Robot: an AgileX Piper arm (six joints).
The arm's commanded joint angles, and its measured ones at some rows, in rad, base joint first. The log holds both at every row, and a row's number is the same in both.
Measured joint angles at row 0:
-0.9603, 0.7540, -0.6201, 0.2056, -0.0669, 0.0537
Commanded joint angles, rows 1 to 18:
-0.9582, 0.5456, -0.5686, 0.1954, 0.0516, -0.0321
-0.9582, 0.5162, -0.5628, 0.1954, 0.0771, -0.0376
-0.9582, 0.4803, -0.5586, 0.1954, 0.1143, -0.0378
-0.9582, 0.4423, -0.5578, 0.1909, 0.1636, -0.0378
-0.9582, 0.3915, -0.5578, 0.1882, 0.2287, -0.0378
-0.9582, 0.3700, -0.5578, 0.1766, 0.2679, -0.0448
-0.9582, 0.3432, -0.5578, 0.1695, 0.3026, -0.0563
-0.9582, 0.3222, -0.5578, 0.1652, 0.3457, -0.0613
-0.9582, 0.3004, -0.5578, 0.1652, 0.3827, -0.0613
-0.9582, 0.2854, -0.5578, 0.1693, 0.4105, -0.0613
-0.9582, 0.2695, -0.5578, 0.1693, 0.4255, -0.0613
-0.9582, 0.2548, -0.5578, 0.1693, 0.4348, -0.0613
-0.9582, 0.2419, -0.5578, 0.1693, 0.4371, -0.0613
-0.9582, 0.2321, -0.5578, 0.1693, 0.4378, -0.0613
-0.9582, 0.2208, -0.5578, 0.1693, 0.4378, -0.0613
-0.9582, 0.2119, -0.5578, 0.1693, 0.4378, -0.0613
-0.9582, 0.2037, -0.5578, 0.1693, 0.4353, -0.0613
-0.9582, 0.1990, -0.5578, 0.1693, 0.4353, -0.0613
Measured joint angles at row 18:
-0.9603, 0.2280, -0.5641, 0.1806, 0.4231, -0.0508
